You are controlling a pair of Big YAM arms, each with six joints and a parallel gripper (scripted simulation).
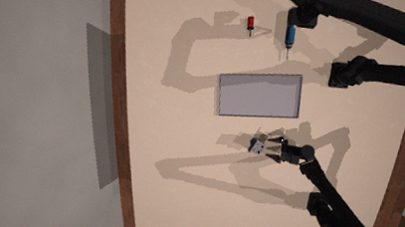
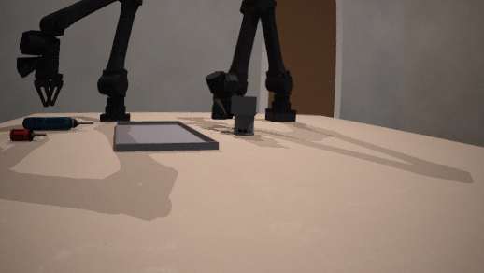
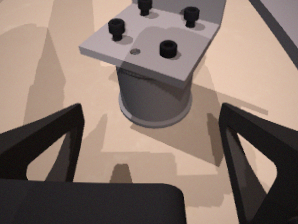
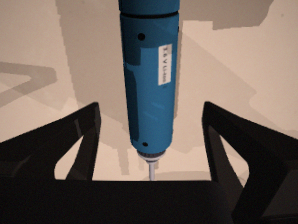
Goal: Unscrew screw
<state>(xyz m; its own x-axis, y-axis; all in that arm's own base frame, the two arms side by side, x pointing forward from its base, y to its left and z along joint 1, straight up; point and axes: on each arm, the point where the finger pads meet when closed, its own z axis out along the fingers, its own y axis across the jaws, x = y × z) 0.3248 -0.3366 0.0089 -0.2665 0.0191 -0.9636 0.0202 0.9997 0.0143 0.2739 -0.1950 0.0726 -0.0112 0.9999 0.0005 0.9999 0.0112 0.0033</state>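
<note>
Right now my left hand is 6 cm short of the grey joint module and 2 cm above it. From my left hand the other things lie so: grey bracket (6 cm ahead, 3 cm above); screwdriver bit (47 cm to the right, 6 cm behind, 3 cm below); shallow grey tray (26 cm to the right, 6 cm ahead, 4 cm below).
</note>
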